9 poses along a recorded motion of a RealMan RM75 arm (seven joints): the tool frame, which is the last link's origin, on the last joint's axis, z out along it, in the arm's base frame.
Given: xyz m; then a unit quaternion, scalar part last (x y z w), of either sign.
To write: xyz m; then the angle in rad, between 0 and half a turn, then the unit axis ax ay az. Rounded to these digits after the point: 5 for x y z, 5 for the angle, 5 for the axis.
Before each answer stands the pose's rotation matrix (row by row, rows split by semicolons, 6 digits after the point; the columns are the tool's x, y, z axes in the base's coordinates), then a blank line. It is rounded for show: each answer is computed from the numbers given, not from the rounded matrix.
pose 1, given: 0.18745 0.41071 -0.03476 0.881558 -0.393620 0.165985 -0.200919
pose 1, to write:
0.635025 -0.627298 0.450822; -0.760696 -0.609390 0.223573; 0.134479 -0.484913 -0.864161

0.18745 0.41071 -0.03476 2.73700 -0.89991 0.40181 -0.16944
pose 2, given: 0.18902 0.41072 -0.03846 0.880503 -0.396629 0.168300 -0.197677
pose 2, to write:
0.628722 -0.631927 0.453186; -0.765003 -0.607219 0.214605; 0.139568 -0.481615 -0.865198

0.18902 0.41072 -0.03846 2.74362 -0.89823 0.40461 -0.17169
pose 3, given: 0.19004 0.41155 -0.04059 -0.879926 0.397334 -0.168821 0.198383
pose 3, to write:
0.627250 -0.632266 0.454748; -0.766231 -0.605540 0.214968; 0.139451 -0.483281 -0.864287

0.19004 0.41155 -0.04059 2.74218 -0.89777 0.40539 -0.17224
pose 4, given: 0.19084 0.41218 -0.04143 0.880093 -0.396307 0.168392 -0.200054
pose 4, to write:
0.629170 -0.630199 0.454967; -0.764949 -0.605838 0.218662; 0.137836 -0.485602 -0.863245

0.19084 0.41218 -0.04143 2.73877 -0.89825 0.40448 -0.17187
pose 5, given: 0.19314 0.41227 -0.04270 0.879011 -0.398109 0.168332 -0.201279
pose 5, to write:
0.626347 -0.632121 0.456193; -0.767648 -0.601992 0.219824; 0.135669 -0.487882 -0.862302

0.19314 0.41227 -0.04270 2.73627 -0.89738 0.40643 -0.17185
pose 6, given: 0.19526 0.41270 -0.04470 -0.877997 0.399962 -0.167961 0.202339
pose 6, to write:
0.623639 -0.634361 0.456794; -0.770301 -0.598179 0.220950; 0.133083 -0.489662 -0.861696

0.19526 0.41270 -0.04470 2.73410 -0.89654 0.40841 -0.17151
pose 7, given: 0.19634 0.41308 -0.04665 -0.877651 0.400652 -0.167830 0.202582
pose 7, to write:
0.622622 -0.635267 0.456922; -0.771264 -0.596877 0.221110; 0.132263 -0.490076 -0.861587

0.19634 0.41308 -0.04665 2.73360 -0.89623 0.40914 -0.17138
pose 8, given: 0.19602 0.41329 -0.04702 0.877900 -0.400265 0.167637 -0.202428
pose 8, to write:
0.623371 -0.634917 0.456387; -0.770654 -0.597622 0.221225; 0.132287 -0.489622 -0.861841

0.19602 0.41329 -0.04702 2.73392 -0.89646 0.40873 -0.17118
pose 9, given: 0.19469 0.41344 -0.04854 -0.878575 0.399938 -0.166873 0.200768
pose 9, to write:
0.624406 -0.635746 0.453811; -0.769757 -0.599483 0.219302; 0.132632 -0.486258 -0.863691

0.19469 0.41344 -0.04854 2.73731 -0.89684 0.40825 -0.17034
